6 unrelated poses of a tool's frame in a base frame.
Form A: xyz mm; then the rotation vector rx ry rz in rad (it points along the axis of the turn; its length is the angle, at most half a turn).
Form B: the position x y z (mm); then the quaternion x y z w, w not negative. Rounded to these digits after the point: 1 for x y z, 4 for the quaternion.
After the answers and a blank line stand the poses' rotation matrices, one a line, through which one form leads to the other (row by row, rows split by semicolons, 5 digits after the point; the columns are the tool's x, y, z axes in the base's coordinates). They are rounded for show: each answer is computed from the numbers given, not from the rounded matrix.
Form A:
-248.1 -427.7 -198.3 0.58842 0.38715 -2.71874
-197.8 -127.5 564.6 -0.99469 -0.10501 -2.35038
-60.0 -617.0 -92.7 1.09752 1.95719 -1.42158
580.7 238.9 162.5 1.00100 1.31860 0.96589
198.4 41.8 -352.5 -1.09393 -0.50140 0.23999
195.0 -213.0 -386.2 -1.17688 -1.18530 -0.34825
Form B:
-248.1 -427.7 -198.3 0.2066 0.1359 -0.9546 0.1658
-197.8 -127.5 564.6 -0.3727 -0.0394 -0.8808 0.2894
-60.0 -617.0 -92.7 0.4011 0.7152 -0.5195 0.2403
580.7 238.9 162.5 0.4273 0.5629 0.4123 0.5749
198.4 41.8 -352.5 -0.5133 -0.2353 0.1126 0.8176
195.0 -213.0 -386.2 -0.5196 -0.5233 -0.1538 0.6576

-0.85966 0.37269 -0.34942; -0.26034 -0.90808 -0.32806; -0.43956 -0.19105 0.87766
-0.55460 0.53916 0.63382; -0.48049 -0.82938 0.28508; 0.67938 -0.14644 0.71903
-0.56283 0.82334 -0.07302; 0.32408 0.13854 -0.93583; -0.76039 -0.55038 -0.34480
0.02620 0.00701 0.99963; 0.95520 0.29472 -0.02710; -0.29480 0.95556 0.00103
0.86394 0.05738 -0.50032; 0.42566 0.44771 0.78637; 0.26911 -0.89234 0.36237
0.40497 0.74609 -0.52853; 0.34163 0.41272 0.84437; 0.84811 -0.52250 -0.08775

